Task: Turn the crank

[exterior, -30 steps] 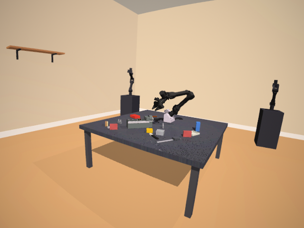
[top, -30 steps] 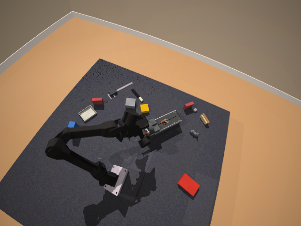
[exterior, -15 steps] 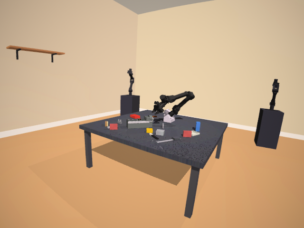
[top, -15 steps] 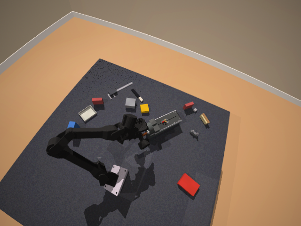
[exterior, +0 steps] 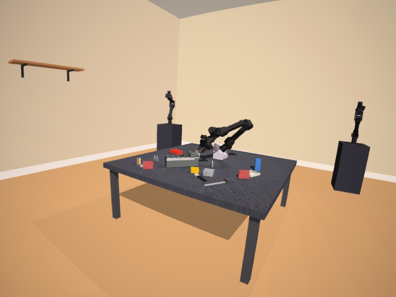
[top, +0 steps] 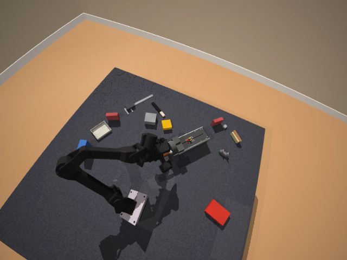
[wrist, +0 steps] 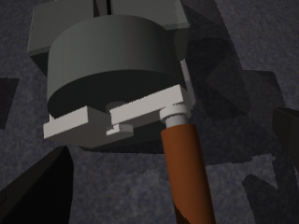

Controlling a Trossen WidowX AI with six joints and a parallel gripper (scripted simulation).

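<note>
Now: the brown crank handle 2 cm behind my gripper tip, 1 cm to the left of it and 1 cm below it. From my gripper tip the other things lie so: grey block (22 cm ahead, 19 cm to the left, 9 cm below); yellow block (22 cm ahead, 7 cm to the left, 10 cm below); red pointer (12 cm ahead, 9 cm to the right, 3 cm below).
</note>
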